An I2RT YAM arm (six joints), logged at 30 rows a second.
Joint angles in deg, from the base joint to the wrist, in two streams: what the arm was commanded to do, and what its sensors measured. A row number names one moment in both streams.
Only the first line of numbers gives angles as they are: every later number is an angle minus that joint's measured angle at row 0.
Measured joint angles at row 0: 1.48, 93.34, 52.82, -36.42, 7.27, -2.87
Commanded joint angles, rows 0 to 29: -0.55, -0.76, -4.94, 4.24, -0.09, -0.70; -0.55, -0.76, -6.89, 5.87, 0.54, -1.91; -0.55, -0.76, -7.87, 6.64, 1.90, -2.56; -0.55, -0.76, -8.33, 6.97, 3.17, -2.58; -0.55, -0.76, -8.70, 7.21, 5.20, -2.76; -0.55, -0.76, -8.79, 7.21, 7.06, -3.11; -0.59, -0.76, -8.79, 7.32, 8.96, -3.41; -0.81, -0.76, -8.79, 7.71, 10.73, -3.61; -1.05, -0.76, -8.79, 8.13, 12.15, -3.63; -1.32, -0.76, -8.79, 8.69, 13.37, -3.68; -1.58, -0.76, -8.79, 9.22, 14.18, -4.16; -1.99, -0.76, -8.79, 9.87, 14.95, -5.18; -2.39, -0.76, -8.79, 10.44, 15.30, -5.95; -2.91, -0.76, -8.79, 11.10, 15.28, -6.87; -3.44, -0.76, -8.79, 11.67, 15.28, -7.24; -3.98, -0.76, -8.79, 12.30, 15.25, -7.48; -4.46, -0.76, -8.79, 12.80, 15.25, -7.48; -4.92, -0.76, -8.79, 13.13, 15.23, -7.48; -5.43, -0.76, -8.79, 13.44, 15.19, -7.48; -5.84, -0.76, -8.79, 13.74, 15.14, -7.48; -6.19, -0.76, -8.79, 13.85, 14.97, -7.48; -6.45, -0.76, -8.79, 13.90, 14.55, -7.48; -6.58, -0.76, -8.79, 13.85, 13.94, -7.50; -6.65, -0.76, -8.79, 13.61, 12.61, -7.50; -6.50, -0.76, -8.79, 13.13, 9.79, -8.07; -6.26, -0.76, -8.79, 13.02, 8.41, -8.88; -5.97, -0.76, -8.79, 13.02, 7.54, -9.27; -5.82, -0.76, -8.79, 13.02, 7.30, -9.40; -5.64, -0.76, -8.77, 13.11, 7.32, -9.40; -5.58, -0.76, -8.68, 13.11, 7.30, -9.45
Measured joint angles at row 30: -5.97, -0.92, -8.66, 12.96, 9.61, -8.00
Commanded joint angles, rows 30 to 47: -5.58, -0.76, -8.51, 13.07, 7.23, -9.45; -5.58, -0.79, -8.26, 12.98, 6.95, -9.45; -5.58, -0.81, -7.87, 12.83, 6.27, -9.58; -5.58, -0.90, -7.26, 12.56, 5.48, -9.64; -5.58, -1.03, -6.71, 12.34, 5.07, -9.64; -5.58, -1.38, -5.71, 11.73, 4.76, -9.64; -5.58, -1.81, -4.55, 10.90, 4.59, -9.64; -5.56, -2.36, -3.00, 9.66, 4.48, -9.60; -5.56, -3.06, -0.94, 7.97, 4.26, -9.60; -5.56, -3.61, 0.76, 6.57, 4.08, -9.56; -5.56, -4.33, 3.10, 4.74, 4.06, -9.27; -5.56, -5.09, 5.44, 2.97, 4.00, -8.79; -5.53, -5.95, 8.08, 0.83, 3.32, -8.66; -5.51, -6.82, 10.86, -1.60, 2.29, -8.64; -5.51, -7.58, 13.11, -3.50, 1.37, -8.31; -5.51, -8.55, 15.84, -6.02, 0.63, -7.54; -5.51, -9.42, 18.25, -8.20, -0.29, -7.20; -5.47, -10.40, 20.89, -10.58, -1.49, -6.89
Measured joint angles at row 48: -5.77, -5.95, 13.64, -7.20, 2.60, -8.73
